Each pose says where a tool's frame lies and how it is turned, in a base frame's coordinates. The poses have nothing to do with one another.
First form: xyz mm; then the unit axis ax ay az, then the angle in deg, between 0 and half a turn.
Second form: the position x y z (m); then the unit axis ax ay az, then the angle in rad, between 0 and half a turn. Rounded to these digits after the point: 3 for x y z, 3 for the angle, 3 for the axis.
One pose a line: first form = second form
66 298 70 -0.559 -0.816 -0.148 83.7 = 0.066 0.298 0.070 -0.559 -0.816 -0.148 1.461
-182 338 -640 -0.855 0.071 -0.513 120.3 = -0.182 0.338 -0.640 -0.855 0.071 -0.513 2.100
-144 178 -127 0.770 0.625 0.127 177.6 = -0.144 0.178 -0.127 0.770 0.625 0.127 3.100
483 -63 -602 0.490 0.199 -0.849 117.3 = 0.483 -0.063 -0.602 0.490 0.199 -0.849 2.047
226 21 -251 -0.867 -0.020 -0.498 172.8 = 0.226 0.021 -0.251 -0.867 -0.020 -0.498 3.016
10 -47 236 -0.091 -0.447 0.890 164.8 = 0.010 -0.047 0.236 -0.091 -0.447 0.890 2.876
